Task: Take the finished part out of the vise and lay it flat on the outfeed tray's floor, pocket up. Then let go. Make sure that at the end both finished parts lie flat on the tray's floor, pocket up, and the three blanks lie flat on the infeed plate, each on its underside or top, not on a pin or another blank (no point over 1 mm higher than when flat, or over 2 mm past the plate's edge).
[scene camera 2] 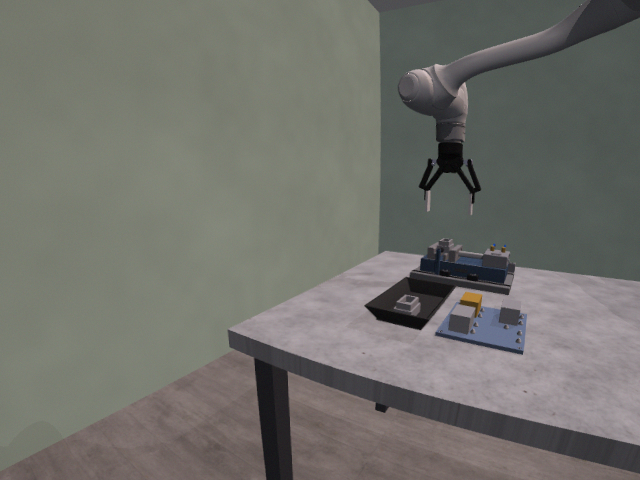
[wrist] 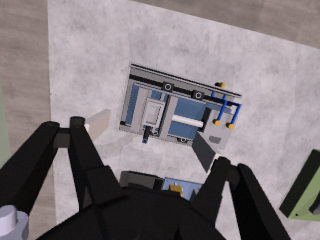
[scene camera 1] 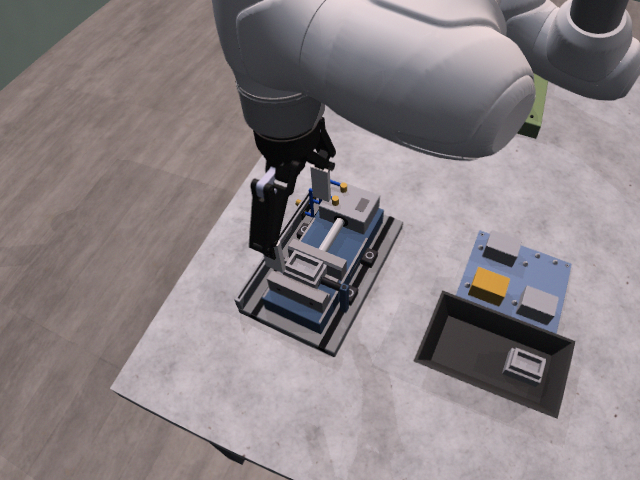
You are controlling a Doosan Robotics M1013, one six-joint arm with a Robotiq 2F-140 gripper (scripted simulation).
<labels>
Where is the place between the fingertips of my gripper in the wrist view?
At 153, 129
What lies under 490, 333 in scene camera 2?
A blue fixture plate.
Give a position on a yellow block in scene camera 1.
488, 286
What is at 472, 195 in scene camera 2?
My gripper.
</labels>
